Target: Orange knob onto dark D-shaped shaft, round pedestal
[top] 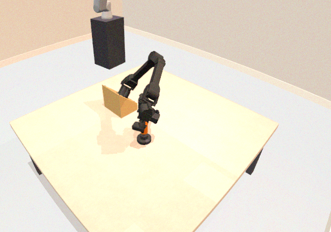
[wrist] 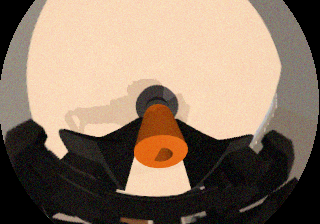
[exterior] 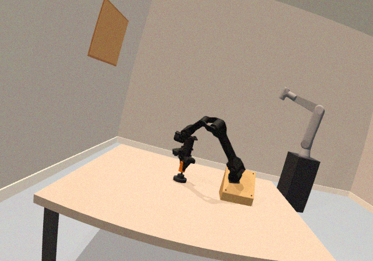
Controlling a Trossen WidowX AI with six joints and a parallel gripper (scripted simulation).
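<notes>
Right now my gripper tip is 2 cm below the orange knob. Also, from my gripper tip: dark round pedestal 4 cm below.
</notes>
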